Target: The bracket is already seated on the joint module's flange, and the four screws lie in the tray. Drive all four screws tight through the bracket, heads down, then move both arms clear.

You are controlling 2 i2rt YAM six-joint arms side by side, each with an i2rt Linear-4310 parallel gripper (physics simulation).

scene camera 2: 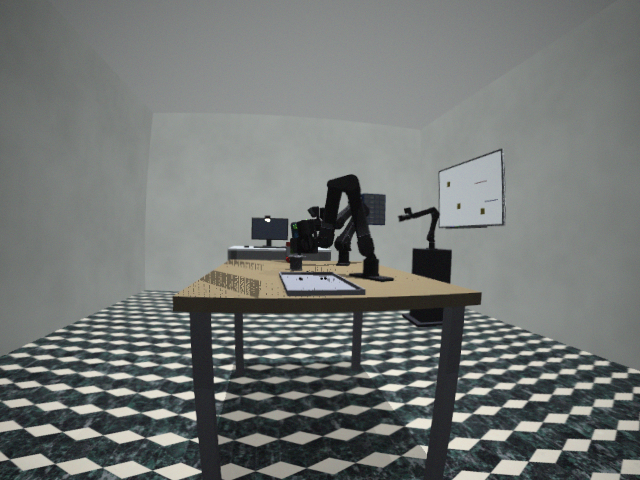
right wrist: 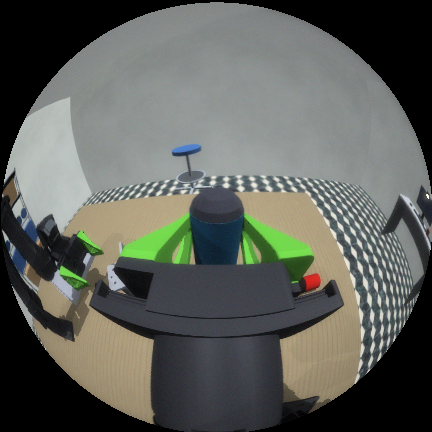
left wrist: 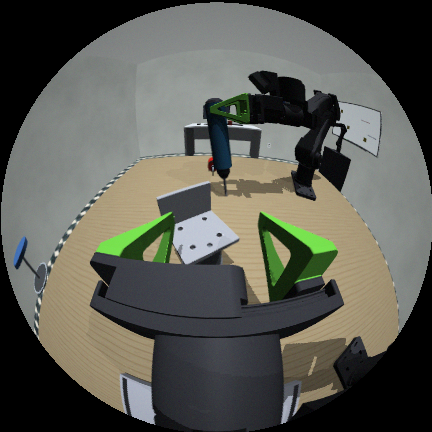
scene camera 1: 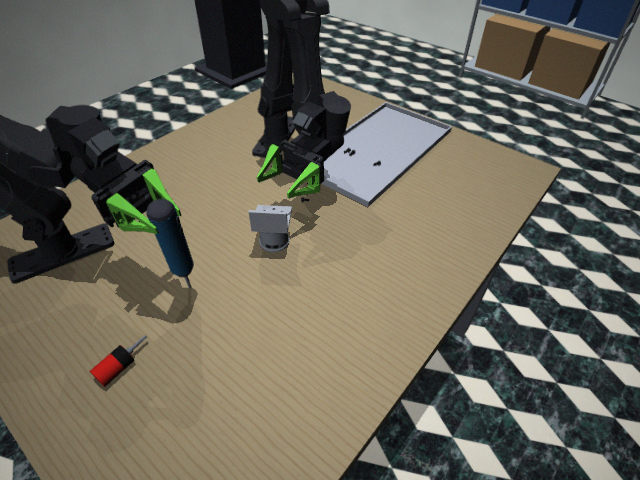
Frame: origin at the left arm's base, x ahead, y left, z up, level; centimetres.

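Seen in the pictures: left gripper, between the fingertips: [right wrist: 94, 266] [left wrist: 215, 217] [scene camera 1: 272, 187]; right gripper, between the fingertips: [scene camera 2: 292, 227] [right wrist: 215, 217] [left wrist: 209, 110] [scene camera 1: 168, 221]; left arm's base, origin of its link: [scene camera 2: 370, 278] [scene camera 1: 277, 137]; right arm's base, origin of its link: [scene camera 2: 343, 264] [left wrist: 301, 183] [scene camera 1: 62, 253].
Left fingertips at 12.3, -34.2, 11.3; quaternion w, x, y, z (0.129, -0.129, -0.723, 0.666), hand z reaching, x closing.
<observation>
Pixels of each thing's middle, then the offset from my left fingertips to it, as dx, dy, dz. Level surfaces: height alone.
- grey L-shaped bracket, middle of its body: [left wrist: 197, 221] [scene camera 1: 271, 211] [right wrist: 115, 268] [scene camera 2: 296, 252] +0.9, -3.4, -3.0
- joint module, middle of its body: [left wrist: 200, 248] [scene camera 1: 273, 230] [scene camera 2: 296, 263] +0.9, -3.4, -8.1
- small dark screw, middle of its body: [scene camera 1: 305, 199] +3.2, +10.5, -10.8
- close pair, middle of its body: [scene camera 1: 347, 150] +7.9, +31.9, -10.4
- tray, middle of its body: [scene camera 1: 378, 146] [scene camera 2: 314, 281] [right wrist: 61, 263] +15.3, +36.2, -10.5
- blue screwdriver, middle of its body: [right wrist: 214, 284] [scene camera 1: 176, 251] [left wrist: 219, 148] [scene camera 2: 296, 244] -9.0, -20.8, +0.5
- short red-and-black screwdriver, middle of its body: [scene camera 1: 122, 356] [right wrist: 298, 285] [left wrist: 212, 165] -13.0, -36.3, -9.6
- table, height of its surface: dz -11.3
The grey L-shaped bracket [scene camera 1: 269, 222] [left wrist: 207, 234] sits on the joint module [scene camera 1: 273, 241], its holes dark and without visible screw heads. My left gripper [scene camera 1: 273, 187] [left wrist: 215, 217] [right wrist: 94, 266] is open and empty, behind and above the bracket in scene camera 1. A small dark screw [scene camera 1: 305, 199] shows by its right fingertip, apparently on the table. Three dark screws, a close pair [scene camera 1: 349, 151] and a single one [scene camera 1: 377, 163], lie in the tray [scene camera 1: 408, 126]. My right gripper [scene camera 1: 168, 221] [right wrist: 215, 217] is shut on the blue screwdriver [scene camera 1: 174, 250] [left wrist: 220, 142], which hangs tip down over the table.
A short red-and-black screwdriver [scene camera 1: 111, 365] [left wrist: 211, 164] [right wrist: 311, 282] lies at the lower left of the table [scene camera 1: 268, 372] in scene camera 1. The tray stands at the back right there, beside the left arm's base. A blue stool [right wrist: 186, 149] stands beyond the table.
</observation>
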